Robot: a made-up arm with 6 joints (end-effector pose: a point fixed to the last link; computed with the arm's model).
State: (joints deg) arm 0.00 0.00 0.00 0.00 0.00 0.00
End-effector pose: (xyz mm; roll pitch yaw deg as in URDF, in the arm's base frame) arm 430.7 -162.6 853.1 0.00 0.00 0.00
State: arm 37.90 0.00 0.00 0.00 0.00 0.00
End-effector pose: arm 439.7 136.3 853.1 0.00 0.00 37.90
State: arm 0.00 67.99 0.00 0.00 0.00 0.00
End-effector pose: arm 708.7 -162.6 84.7 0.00 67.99 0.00
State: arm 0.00 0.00 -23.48 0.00 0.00 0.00
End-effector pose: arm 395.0 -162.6 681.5 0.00 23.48 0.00
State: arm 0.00 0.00 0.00 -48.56 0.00 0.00
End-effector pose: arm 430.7 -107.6 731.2 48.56 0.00 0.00
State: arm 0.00 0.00 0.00 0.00 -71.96 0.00
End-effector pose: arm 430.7 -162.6 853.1 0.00 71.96 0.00
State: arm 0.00 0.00 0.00 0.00 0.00 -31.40
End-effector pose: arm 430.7 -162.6 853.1 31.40 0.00 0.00
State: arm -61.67 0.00 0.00 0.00 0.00 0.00
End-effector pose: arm 61.3 -456.3 853.1 0.00 0.00 -61.67
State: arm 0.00 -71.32 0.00 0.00 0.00 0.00
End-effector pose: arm -421.3 -162.6 859.9 0.00 -71.32 0.00
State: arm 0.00 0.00 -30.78 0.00 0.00 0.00
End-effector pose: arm 370.0 -162.6 632.7 0.00 30.78 0.00
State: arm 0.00 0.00 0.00 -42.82 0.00 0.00
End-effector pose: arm 430.7 -119.3 742.6 42.82 0.00 0.00
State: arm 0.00 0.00 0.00 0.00 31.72 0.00
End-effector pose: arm 430.7 -162.6 853.1 0.00 -31.72 0.00
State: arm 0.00 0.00 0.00 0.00 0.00 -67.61
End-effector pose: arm 430.7 -162.6 853.1 67.61 0.00 0.00
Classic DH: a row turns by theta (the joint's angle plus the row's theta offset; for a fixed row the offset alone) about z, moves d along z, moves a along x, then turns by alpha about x. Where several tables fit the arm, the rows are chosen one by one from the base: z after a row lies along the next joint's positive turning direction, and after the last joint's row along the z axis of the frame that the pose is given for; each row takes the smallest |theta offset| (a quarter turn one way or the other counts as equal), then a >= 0, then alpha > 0; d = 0 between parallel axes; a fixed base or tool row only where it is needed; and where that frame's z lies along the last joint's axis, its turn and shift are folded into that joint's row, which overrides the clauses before.
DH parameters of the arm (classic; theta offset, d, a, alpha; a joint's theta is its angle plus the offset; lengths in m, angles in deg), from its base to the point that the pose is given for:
joint 1: 0 0.2628 0 -90
joint 2: -90 0 0.5903 180
joint 3: 0 0 0 -90
joint 4: 0 -0.4307 0 90
joint 5: 0 0.1626 0 -90
joint 6: 90 0 0 90
tool (fixed): -90 0 0 0

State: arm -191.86 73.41 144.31 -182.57 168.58 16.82
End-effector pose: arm -718.2 -15.2 840.7 -23.10 82.29 -15.66
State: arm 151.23 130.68 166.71 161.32 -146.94 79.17
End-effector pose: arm -745.0 233.3 173.5 -94.23 4.30 -18.68
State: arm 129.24 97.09 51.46 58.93 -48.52 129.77
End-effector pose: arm -559.1 817.2 -20.5 113.89 48.06 55.47
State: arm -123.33 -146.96 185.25 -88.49 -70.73 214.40
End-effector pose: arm 5.5 16.2 -576.6 -98.34 10.13 -49.88
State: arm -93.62 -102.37 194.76 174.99 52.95 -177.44
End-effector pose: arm 184.9 356.6 -240.5 172.23 64.00 77.23
